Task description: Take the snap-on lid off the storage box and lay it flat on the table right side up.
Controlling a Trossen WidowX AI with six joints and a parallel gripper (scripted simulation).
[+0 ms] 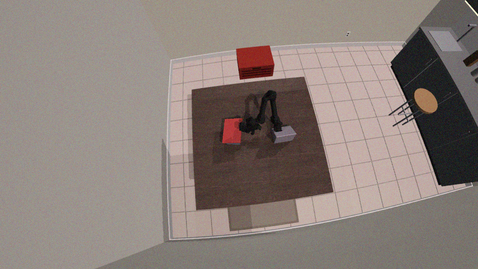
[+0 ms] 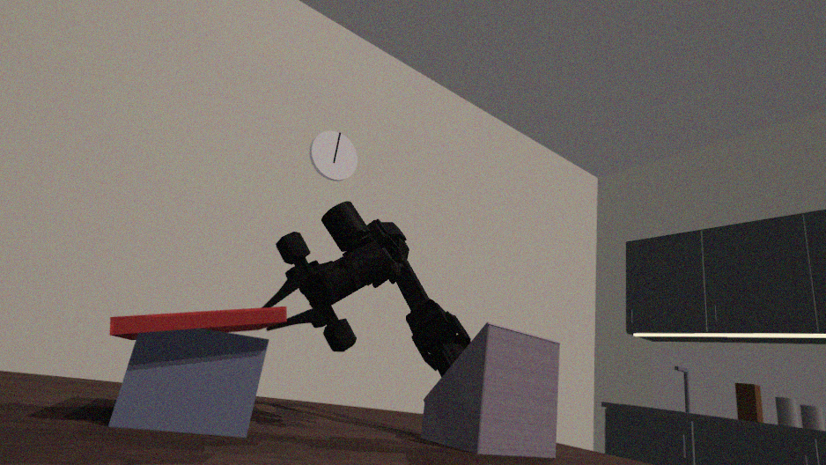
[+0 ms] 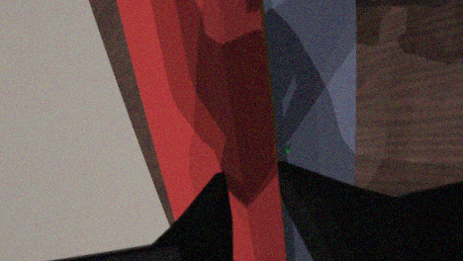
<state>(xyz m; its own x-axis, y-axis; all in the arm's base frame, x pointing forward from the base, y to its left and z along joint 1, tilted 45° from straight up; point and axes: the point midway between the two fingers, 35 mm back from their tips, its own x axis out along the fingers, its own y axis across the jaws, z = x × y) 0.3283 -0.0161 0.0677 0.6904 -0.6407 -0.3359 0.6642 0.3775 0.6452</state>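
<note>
Now: the red lid 70 mm ahead of my gripper tip, 20 mm to the right of it and 10 mm below it. Also, from my gripper tip: blue-grey storage box: 60 mm ahead, 20 mm to the right, 80 mm below.
</note>
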